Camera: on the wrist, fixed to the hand. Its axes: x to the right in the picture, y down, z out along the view.
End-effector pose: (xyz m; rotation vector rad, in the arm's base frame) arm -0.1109 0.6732 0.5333 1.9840 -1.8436 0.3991
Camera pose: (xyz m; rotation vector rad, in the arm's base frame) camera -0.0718 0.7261 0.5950 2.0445 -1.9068 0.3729
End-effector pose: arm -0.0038 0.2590 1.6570 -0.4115 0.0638 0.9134
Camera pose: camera 0.0249 0.1987 1.5963 -0.3377 0.0155 0.9354
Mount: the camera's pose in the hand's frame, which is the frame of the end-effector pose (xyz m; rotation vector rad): -0.0142 -0.0355 -0.0817 0.0417 -0.0759 0.0102
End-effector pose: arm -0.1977 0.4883 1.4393 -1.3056 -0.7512 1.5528
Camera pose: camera -0.1096 0.4792 1.4564 -1.2276 -0.7566 1.6254
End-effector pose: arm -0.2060 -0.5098 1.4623 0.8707 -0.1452 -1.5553
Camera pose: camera -0.1869 -0.4579 1.3911 0.8426 -0.2371 -1.5813
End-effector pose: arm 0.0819 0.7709 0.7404 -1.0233 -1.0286 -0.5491
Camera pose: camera 0.0832 0.6812 0.7314 -1.0183 -1.0970 -0.4816
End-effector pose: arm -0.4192 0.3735 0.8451 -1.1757 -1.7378 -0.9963
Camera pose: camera -0.4346 0.2854 0.8566 -1.2085 -1.8015 -0.9157
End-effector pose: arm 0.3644 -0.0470 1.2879 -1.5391 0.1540 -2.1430
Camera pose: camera 0.2816 -0.0251 1.2596 -1.5896 0.0907 -2.0635
